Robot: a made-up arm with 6 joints.
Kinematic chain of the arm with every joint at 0, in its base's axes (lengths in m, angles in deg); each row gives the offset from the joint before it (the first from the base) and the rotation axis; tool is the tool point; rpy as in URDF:
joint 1: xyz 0 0 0.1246 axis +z
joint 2: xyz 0 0 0 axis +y
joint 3: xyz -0.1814 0 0.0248 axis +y
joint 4: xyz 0.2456 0 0.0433 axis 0.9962 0 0.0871
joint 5: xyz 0 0 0 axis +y
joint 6: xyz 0.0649 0 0.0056 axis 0.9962 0 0.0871
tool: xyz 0 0 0 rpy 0 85 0
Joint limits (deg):
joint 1: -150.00..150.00
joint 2: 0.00..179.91
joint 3: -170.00..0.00
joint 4: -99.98..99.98
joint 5: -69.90..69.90
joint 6: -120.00..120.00
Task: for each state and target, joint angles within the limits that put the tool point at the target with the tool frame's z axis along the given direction. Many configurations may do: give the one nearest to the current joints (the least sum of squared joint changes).
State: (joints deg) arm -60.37 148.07 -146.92 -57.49 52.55 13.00
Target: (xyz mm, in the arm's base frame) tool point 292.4 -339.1 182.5 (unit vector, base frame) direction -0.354 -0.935 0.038
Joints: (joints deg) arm -41.41 151.68 -139.66 -94.94 69.79 13.00
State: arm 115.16 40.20 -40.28 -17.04 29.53 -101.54
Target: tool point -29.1 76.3 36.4 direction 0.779 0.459 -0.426
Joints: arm 149.87 91.39 -6.07 -57.16 69.78 -101.54
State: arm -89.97 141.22 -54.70 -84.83 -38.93 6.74
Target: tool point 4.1 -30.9 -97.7 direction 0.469 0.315 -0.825
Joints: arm -117.15 155.98 -27.76 -81.98 -16.04 6.74
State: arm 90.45 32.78 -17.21 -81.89 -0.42 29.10
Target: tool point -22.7 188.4 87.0 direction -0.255 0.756 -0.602
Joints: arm 92.52 71.05 -15.53 -46.68 -17.73 29.11
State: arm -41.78 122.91 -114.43 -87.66 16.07 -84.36
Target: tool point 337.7 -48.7 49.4 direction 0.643 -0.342 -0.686
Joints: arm -5.09 121.67 -68.10 -99.86 16.72 -84.36
